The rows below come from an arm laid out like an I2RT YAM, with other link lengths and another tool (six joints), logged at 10 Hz.
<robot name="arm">
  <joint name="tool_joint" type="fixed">
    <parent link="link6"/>
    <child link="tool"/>
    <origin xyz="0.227 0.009 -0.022" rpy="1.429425 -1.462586 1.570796"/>
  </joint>
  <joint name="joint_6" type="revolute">
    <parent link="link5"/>
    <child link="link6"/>
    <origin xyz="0.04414 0 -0.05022" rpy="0 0 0"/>
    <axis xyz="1 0 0"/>
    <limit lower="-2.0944" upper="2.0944"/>
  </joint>
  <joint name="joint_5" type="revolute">
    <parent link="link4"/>
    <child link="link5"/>
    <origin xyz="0.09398 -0.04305 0.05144" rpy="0 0 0"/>
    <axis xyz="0 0 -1"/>
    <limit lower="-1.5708" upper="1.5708"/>
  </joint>
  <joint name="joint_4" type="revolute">
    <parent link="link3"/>
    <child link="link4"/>
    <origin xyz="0.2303 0.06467 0.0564" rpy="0 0 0"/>
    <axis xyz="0 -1 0"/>
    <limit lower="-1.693" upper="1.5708"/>
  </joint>
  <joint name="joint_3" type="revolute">
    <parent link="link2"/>
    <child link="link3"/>
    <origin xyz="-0.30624 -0.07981 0" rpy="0 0 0"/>
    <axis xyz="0 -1 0"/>
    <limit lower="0" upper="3.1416"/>
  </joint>
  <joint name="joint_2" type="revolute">
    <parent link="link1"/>
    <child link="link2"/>
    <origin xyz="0.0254 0.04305 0.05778" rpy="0 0 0"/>
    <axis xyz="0 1 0"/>
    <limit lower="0" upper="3.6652"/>
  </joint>
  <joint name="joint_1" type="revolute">
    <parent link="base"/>
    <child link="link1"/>
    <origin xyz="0 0 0.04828" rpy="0 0 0"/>
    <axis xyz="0 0 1"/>
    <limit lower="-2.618" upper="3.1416"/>
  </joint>
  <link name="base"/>
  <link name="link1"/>
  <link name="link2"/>
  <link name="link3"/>
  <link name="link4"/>
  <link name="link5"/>
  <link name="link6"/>
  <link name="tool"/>
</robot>
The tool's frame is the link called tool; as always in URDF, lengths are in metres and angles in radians.
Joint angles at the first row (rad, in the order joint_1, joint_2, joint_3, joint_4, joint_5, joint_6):
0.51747, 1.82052, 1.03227, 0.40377, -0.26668, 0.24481
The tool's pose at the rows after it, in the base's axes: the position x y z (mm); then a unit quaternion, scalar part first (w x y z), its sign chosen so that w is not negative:
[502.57, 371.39, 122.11, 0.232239, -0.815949, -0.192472, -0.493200]
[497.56, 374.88, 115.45, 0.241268, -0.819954, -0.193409, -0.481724]
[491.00, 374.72, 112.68, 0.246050, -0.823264, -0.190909, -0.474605]
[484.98, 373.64, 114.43, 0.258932, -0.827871, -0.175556, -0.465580]
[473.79, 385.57, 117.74, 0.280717, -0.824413, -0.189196, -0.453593]
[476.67, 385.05, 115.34, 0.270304, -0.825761, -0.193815, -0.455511]
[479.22, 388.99, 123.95, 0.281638, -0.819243, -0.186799, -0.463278]
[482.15, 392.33, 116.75, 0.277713, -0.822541, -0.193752, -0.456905]
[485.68, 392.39, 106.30, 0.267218, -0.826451, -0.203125, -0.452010]
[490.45, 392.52, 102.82, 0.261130, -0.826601, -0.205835, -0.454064]
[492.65, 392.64, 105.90, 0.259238, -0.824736, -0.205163, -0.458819]
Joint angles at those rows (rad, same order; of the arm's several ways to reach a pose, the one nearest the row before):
0.51851, 1.83125, 1.02713, 0.40337, -0.27979, 0.25853
0.51849, 1.84072, 1.02591, 0.39905, -0.30052, 0.27110
0.52061, 1.83104, 1.00972, 0.39687, -0.30674, 0.28428
0.51882, 1.81512, 0.98971, 0.40179, -0.31614, 0.32806
0.52307, 1.81805, 1.00229, 0.38956, -0.36911, 0.33378
0.52717, 1.82235, 1.01678, 0.36935, -0.35277, 0.31504
0.52762, 1.82542, 1.01023, 0.41202, -0.35866, 0.33796
0.52870, 1.84958, 1.04023, 0.38550, -0.36264, 0.32362
0.52805, 1.87272, 1.06485, 0.35726, -0.35916, 0.29628
0.52782, 1.88744, 1.07788, 0.35494, -0.35138, 0.28398
0.52922, 1.88575, 1.08020, 0.35918, -0.34399, 0.28226

